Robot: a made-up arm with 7 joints.
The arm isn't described. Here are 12 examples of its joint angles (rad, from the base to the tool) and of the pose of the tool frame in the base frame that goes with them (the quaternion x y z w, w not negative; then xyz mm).
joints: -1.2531 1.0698 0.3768 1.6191 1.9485 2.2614 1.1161
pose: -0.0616 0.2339 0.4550 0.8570 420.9 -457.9 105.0
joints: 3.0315 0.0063 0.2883 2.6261 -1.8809 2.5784 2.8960
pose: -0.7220 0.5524 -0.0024 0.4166 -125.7 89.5 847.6
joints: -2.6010 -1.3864 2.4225 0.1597 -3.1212 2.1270 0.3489
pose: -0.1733 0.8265 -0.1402 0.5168 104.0 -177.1 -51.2
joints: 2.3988 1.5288 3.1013 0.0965 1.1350 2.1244 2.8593
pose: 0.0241 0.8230 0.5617 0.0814 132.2 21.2 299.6
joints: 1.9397 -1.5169 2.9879 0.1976 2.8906 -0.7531 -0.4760
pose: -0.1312 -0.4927 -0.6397 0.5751 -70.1 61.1 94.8
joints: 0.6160 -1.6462 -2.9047 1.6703 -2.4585 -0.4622 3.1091
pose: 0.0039 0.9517 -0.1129 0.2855 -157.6 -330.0 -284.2
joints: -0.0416 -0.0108 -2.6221 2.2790 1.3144 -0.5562 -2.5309
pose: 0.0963 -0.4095 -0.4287 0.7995 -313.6 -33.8 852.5
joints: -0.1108 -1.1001 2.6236 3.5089 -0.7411 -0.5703 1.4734
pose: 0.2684 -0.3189 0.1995 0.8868 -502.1 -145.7 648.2
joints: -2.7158 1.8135 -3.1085 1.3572 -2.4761 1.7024 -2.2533
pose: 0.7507 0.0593 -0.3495 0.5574 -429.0 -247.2 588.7
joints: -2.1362 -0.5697 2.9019 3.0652 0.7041 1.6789 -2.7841
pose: -0.3847 0.8116 0.4041 0.1734 213.9 428.1 773.8
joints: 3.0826 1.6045 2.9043 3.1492 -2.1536 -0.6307 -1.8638
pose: 0.1390 -0.5309 -0.5823 0.5998 -717.4 133.6 199.5
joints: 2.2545 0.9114 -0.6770 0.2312 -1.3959 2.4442 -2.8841
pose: -0.0647 -0.1759 -0.9822 0.0102 143.8 153.5 114.7
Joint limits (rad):
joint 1: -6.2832..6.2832
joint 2: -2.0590..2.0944
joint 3: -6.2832..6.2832
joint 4: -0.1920..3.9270
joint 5: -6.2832..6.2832
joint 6: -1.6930..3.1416
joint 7: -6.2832..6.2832
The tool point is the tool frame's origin. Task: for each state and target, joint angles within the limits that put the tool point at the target. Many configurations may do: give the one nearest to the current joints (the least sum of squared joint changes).
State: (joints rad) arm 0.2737 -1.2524 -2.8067 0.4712 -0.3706 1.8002 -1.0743
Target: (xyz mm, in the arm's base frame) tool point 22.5 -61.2 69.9
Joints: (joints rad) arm 0.1354 -1.0949 -2.5056 0.2842 -0.0427 2.2343 -1.0743
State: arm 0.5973 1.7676 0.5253 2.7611 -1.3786 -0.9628 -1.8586
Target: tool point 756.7 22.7 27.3
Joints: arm -0.1178 1.7872 0.5298 2.8470 -1.2014 -0.4151 -1.8586
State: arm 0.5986 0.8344 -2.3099 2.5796 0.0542 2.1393 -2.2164
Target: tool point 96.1 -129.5 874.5
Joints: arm 0.5027 0.3735 -2.5230 2.6027 -0.0354 1.9393 -2.2164
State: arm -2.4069 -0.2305 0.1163 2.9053 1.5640 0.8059 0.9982
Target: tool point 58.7 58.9 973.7
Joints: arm -2.3684 0.0830 0.1847 3.3520 1.5598 0.8793 0.9982
